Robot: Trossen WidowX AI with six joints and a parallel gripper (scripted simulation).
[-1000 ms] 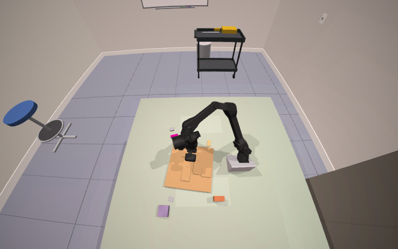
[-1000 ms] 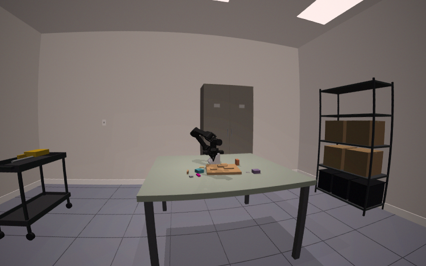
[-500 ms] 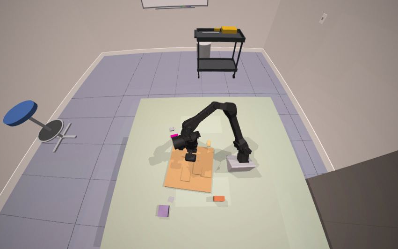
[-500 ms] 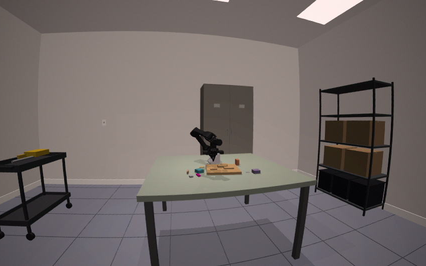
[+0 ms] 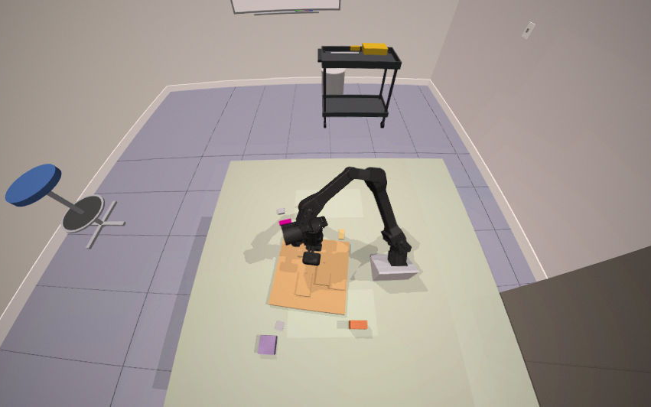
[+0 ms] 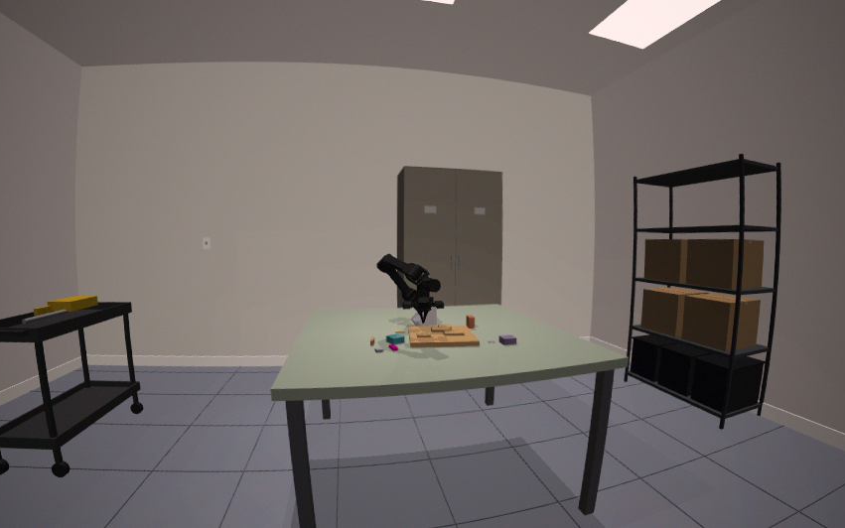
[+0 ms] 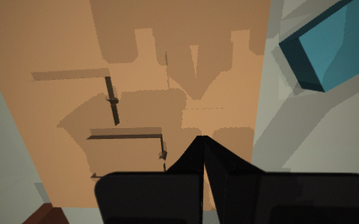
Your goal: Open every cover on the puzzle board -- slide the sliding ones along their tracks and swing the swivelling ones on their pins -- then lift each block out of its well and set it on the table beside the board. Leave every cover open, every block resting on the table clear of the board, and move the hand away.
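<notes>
The teal block is 60 mm ahead of my gripper tip, 130 mm to the right of it and 60 mm below it. Round my gripper tip: orange stick (70 mm ahead, 240 mm to the right, 60 mm below); orange block (170 mm behind, 280 mm to the left, 40 mm below); magenta bar (160 mm ahead, 150 mm to the right, 60 mm below).
</notes>
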